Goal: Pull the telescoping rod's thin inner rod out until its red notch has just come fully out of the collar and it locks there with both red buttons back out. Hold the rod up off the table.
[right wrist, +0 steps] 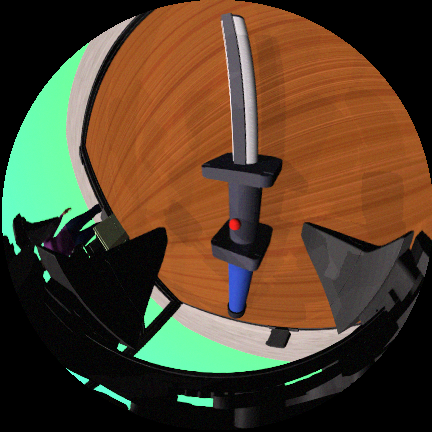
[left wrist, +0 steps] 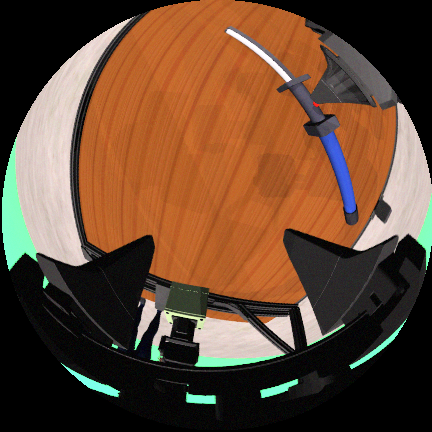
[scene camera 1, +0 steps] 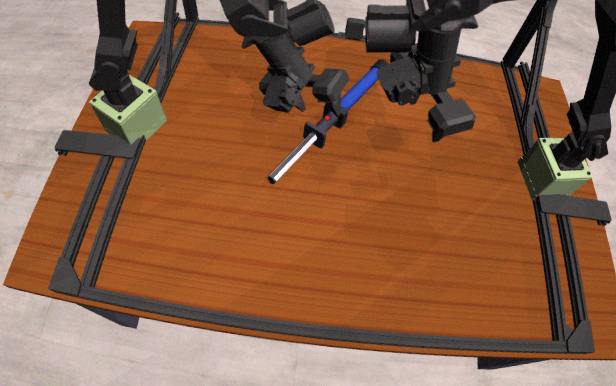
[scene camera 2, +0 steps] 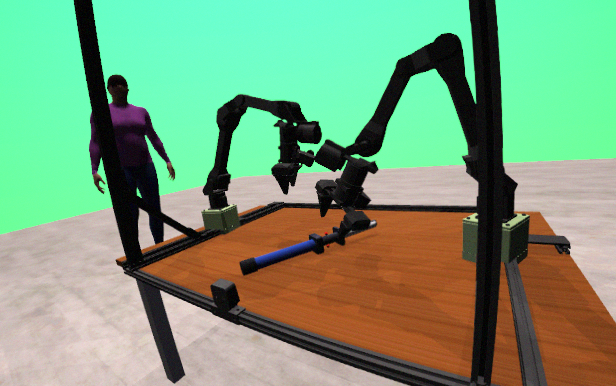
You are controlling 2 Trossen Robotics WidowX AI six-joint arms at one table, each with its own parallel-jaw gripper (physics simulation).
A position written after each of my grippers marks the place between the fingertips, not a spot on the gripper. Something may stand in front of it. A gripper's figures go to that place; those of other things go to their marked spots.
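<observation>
My left gripper (scene camera 1: pixel 423 121) is 0.69 m from the lens, which makes it the nearest to the lens of the things named here. With my right gripper (scene camera 1: pixel 320 112), the distance is 0.78 m from the lens. There is a telescoping rod (scene camera 1: pixel 370 78) as well, and it is 0.91 m from the lens.
</observation>
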